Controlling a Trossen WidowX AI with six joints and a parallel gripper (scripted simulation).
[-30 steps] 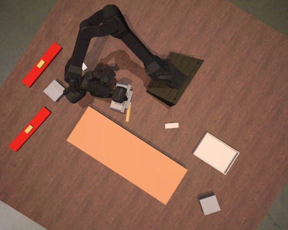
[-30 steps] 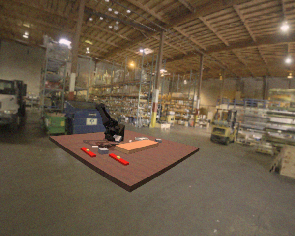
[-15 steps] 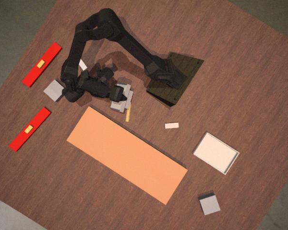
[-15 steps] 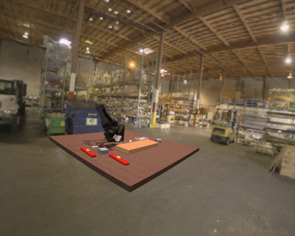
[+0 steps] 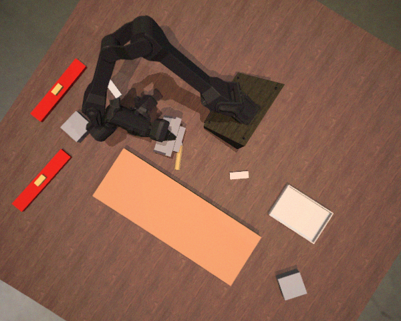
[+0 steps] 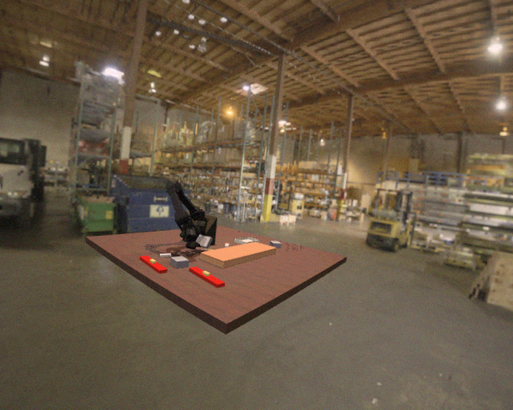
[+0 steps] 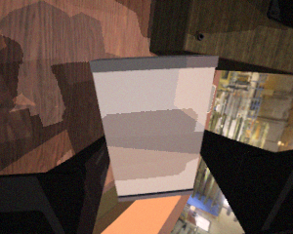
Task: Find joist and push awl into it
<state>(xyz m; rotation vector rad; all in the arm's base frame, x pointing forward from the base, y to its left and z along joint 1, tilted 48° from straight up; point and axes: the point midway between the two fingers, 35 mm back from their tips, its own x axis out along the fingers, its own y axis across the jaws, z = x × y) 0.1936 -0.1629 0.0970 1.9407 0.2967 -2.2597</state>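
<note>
My gripper tip is now 60 mm above the awl, 40 mm to the right of it and 10 mm short of it. Round my gripper tip: grey stud finder: 20 mm to the left, 20 mm below, 10 mm ahead; white tray: 480 mm to the left, 50 mm below, 40 mm behind.
</note>
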